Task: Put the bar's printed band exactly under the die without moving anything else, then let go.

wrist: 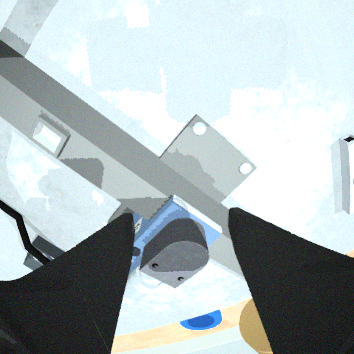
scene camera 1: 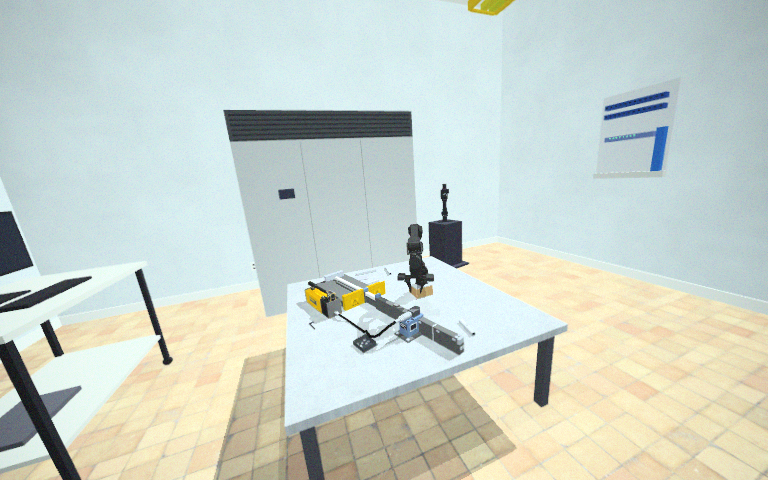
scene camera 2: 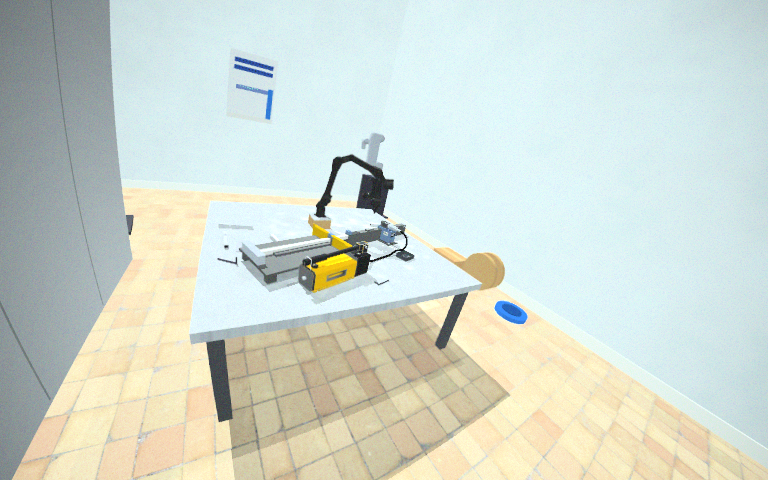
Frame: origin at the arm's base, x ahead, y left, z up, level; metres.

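Seen in the pictures: gripper, between the fingertips: (wrist: 180, 219) (scene camera 1: 415, 293) (scene camera 2: 374, 212); arm's base, origin of its link: (scene camera 2: 320, 215).
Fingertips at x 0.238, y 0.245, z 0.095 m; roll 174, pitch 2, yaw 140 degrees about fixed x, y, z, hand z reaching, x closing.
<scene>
Offsets run from my fingertips to a thing's top centre. "spot": to the spot under its first point. Level surfaces: height alone.
A long pale bar @[spot: dx +0.156, dy -0.631, dz -0.099 m] (scene camera 1: 343, 282) (scene camera 2: 294, 247) lies along the grey machine bed @[dz -0.113 m] (scene camera 2: 269, 268) by the yellow plates. Its printed band cannot be made out. A long grey beam (scene camera 1: 444, 333) (wrist: 125, 165) carries a blue device (scene camera 1: 408, 327) (scene camera 2: 387, 233) (wrist: 212, 230) with a dark rounded housing @[dx +0.083, dy +0.063, dz -0.040 m] (wrist: 175, 255). I cannot tell which part is the die. My gripper (scene camera 1: 415, 290) (scene camera 2: 386, 215) (wrist: 180, 219) is partly open, with nothing between its fingers. In the wrist view the fingertips appear on either side of the blue device, apart from it and above it.
A yellow unit @[spot: dx +0.404, dy -0.503, dz -0.113 m] (scene camera 1: 314, 301) (scene camera 2: 335, 272) stands beside the bed. A black cable runs to a dark box @[spot: dx +0.314, dy -0.008, dz -0.161 m] (scene camera 1: 364, 342) (scene camera 2: 404, 255). A flat plate with two holes @[dz -0.155 m] (wrist: 210, 155) juts from the beam. A short white rod @[dx -0.147, dy +0.208, dz -0.143 m] (scene camera 1: 466, 326) (wrist: 345, 175) lies near the beam.
</scene>
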